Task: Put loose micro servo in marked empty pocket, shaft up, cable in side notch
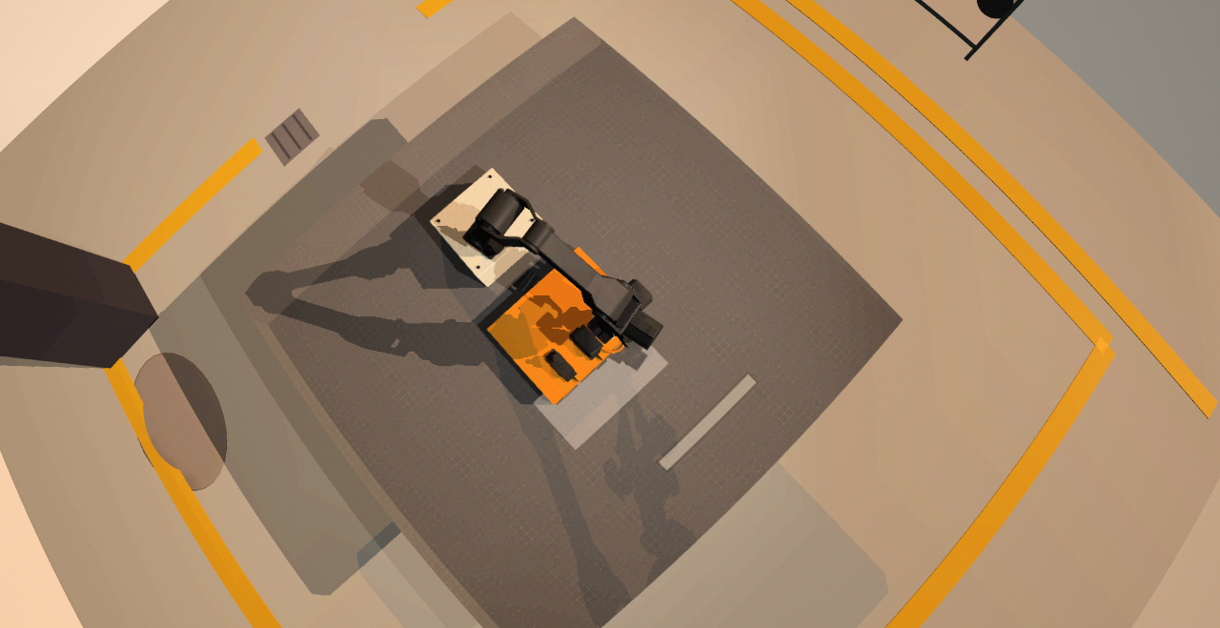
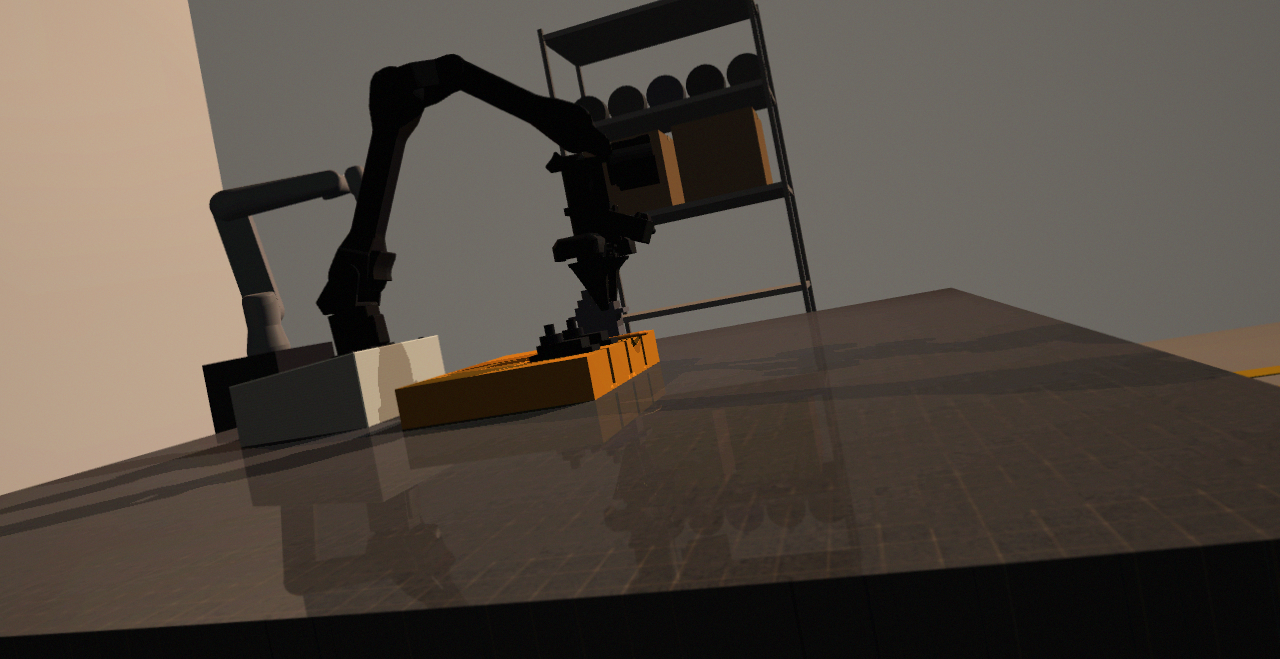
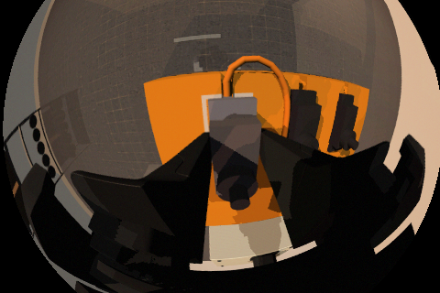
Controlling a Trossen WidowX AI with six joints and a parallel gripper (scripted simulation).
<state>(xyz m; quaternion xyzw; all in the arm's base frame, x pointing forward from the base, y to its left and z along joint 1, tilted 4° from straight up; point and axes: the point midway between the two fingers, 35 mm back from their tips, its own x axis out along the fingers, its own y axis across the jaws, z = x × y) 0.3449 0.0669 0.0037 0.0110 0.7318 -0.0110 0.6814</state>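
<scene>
Now: gripper tip 130 mm past the orange deck, 70 mm to the left of it and 70 mm above it.
</scene>
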